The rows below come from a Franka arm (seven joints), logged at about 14 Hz.
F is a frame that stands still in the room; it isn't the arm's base.
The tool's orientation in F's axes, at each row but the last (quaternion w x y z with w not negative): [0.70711, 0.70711, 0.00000, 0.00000]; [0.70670, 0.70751, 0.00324, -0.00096]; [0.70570, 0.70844, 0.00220, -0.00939]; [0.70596, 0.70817, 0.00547, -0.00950]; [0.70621, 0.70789, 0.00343, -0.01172]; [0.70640, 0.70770, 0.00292, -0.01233]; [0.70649, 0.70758, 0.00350, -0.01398]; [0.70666, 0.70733, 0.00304, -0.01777]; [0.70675, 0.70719, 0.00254, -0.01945]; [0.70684, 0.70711, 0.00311, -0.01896]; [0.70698, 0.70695, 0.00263, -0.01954]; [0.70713, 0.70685, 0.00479, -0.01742]
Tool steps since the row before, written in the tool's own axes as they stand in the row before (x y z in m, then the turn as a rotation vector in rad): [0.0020, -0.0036, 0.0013, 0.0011, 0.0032, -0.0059]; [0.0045, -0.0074, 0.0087, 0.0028, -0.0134, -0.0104]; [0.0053, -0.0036, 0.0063, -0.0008, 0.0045, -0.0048]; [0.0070, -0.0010, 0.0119, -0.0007, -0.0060, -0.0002]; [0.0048, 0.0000, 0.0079, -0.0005, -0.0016, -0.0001]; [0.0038, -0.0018, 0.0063, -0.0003, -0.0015, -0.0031]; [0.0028, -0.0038, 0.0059, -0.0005, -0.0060, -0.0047]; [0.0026, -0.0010, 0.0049, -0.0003, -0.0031, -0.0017]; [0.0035, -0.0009, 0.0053, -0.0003, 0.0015, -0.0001]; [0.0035, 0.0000, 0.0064, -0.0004, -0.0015, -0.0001]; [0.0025, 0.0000, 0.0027, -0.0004, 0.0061, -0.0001]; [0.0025, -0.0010, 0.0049, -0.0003, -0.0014, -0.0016]
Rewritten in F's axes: [0.0020, -0.0013, -0.0036, 0.0011, 0.0059, 0.0032]; [0.0045, -0.0087, -0.0074, 0.0027, 0.0104, -0.0134]; [0.0052, -0.0063, -0.0037, -0.0007, 0.0048, 0.0045]; [0.0069, -0.0119, -0.0012, -0.0008, 0.0002, -0.0060]; [0.0047, -0.0080, -0.0001, -0.0005, 0.0001, -0.0016]; [0.0037, -0.0063, -0.0019, -0.0003, 0.0031, -0.0015]; [0.0026, -0.0059, -0.0039, -0.0006, 0.0047, -0.0060]; [0.0025, -0.0050, -0.0011, -0.0004, 0.0017, -0.0031]; [0.0033, -0.0054, -0.0010, -0.0003, 0.0001, 0.0015]; [0.0034, -0.0065, -0.0001, -0.0004, 0.0001, -0.0015]; [0.0024, -0.0028, -0.0001, -0.0002, 0.0001, 0.0061]; [0.0024, -0.0049, -0.0011, -0.0003, 0.0016, -0.0014]
